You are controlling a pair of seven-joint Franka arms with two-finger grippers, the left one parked.
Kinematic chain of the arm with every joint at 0, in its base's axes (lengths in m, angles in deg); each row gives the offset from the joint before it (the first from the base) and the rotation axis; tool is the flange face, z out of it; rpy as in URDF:
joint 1: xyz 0 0 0.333 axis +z
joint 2: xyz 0 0 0 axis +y
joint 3: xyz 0 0 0.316 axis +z
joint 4: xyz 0.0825 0 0 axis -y
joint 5: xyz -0.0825 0 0.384 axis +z
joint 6: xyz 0 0 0 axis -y
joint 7: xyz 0.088 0 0 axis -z
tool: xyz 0 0 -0.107 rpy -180 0 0
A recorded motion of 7 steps. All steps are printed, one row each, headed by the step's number.
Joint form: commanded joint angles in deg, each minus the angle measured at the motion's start. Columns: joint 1, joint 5, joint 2, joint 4, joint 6, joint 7, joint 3.
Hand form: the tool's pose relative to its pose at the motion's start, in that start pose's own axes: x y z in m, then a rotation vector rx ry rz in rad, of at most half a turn. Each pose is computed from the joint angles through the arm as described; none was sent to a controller.
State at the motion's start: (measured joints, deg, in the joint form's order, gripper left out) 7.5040 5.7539 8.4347 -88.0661 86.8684 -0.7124 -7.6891
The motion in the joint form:
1: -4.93 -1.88 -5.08 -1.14 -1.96 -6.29 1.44
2: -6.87 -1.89 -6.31 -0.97 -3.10 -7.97 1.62
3: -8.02 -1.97 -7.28 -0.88 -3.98 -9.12 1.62
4: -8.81 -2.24 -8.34 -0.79 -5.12 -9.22 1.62
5: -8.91 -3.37 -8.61 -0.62 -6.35 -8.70 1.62
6: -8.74 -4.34 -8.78 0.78 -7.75 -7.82 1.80
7: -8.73 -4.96 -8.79 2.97 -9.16 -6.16 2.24
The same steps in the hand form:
1: -0.0335 0.0377 -0.0369 -0.0132 0.0368 -0.0538
2: -0.0445 0.0537 -0.0484 -0.0079 0.0437 -0.0546
3: -0.0534 0.0638 -0.0568 -0.0057 0.0484 -0.0561
4: -0.0633 0.0706 -0.0651 -0.0067 0.0491 -0.0451
5: -0.0678 0.0732 -0.0668 -0.0230 0.0328 -0.0312
6: -0.0726 0.0708 -0.0767 -0.0404 0.0332 -0.0196
7: -0.0774 0.0663 -0.0913 -0.0534 0.0457 0.0030

